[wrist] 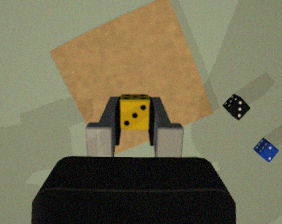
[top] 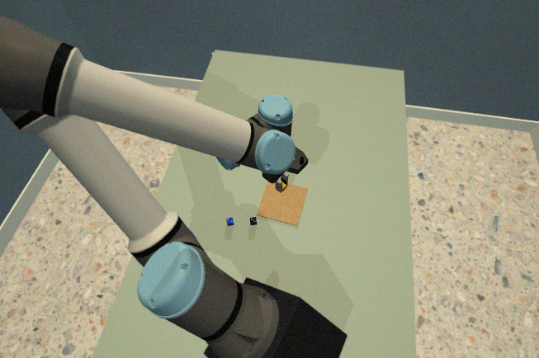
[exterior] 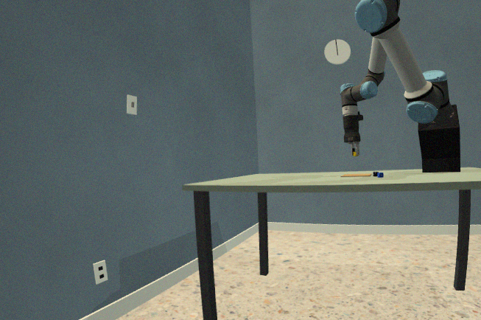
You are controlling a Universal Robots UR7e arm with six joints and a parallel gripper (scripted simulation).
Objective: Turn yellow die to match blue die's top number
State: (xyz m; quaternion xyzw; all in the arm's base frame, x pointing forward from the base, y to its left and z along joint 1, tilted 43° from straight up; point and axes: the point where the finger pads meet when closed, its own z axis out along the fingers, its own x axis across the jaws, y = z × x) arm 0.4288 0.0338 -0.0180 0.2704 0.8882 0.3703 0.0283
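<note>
My hand is 10 mm above the yellow die. Round my hand: blue die (140 mm to the left, 110 mm below, 110 mm behind); then tan mat (120 mm below, 10 mm to the right); then black die (110 mm below, 90 mm behind, 70 mm to the left).
</note>
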